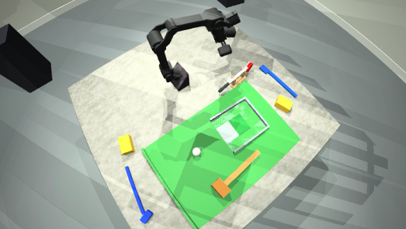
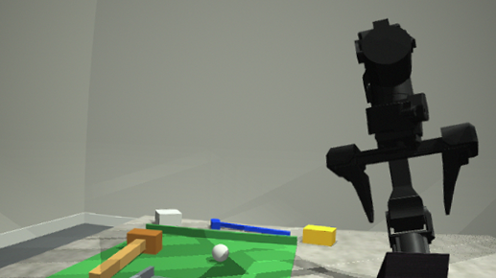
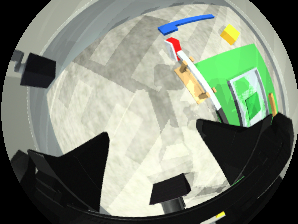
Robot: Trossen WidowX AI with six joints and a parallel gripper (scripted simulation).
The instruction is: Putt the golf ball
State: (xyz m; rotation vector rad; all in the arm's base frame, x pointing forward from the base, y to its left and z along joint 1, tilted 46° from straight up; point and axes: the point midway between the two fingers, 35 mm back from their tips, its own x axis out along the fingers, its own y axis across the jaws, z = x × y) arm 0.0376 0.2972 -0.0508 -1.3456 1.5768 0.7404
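Now: gripper tip 12 cm short of the red putter, 4 cm to the right of it and 15 cm above it. Round my gripper tip: green mat (43 cm ahead, 23 cm to the right, 20 cm below); then white golf ball (38 cm ahead, 38 cm to the right, 18 cm below); then wooden stand (12 cm ahead, 5 cm to the left, 17 cm below).
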